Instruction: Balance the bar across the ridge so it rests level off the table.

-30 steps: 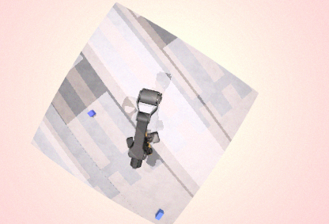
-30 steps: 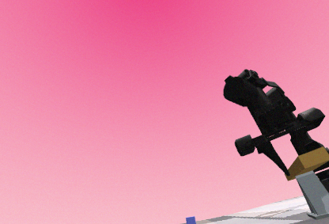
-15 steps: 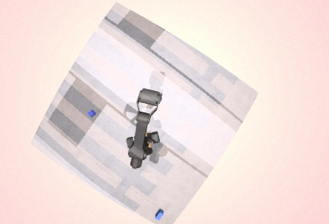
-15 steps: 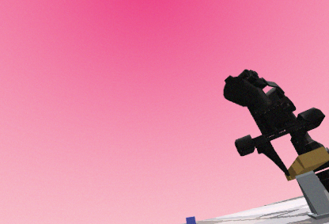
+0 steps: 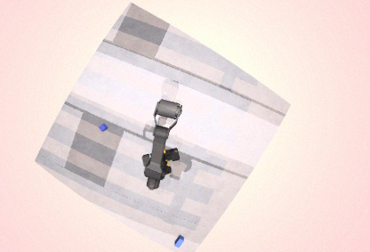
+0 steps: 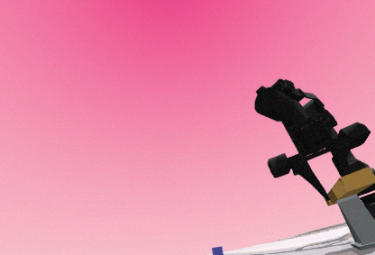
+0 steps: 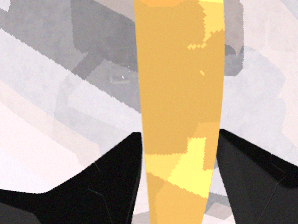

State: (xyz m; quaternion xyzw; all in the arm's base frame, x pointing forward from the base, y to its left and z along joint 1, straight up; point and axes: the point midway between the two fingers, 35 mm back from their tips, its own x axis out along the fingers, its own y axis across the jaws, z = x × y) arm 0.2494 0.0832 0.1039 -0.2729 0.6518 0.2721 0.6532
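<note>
Right now my gripper tip is 2 cm to the right of the orange bar and 2 cm short of it. The rest, counted from my gripper tip: blue cube: 40 cm to the right, 9 cm ahead, 5 cm below.
</note>
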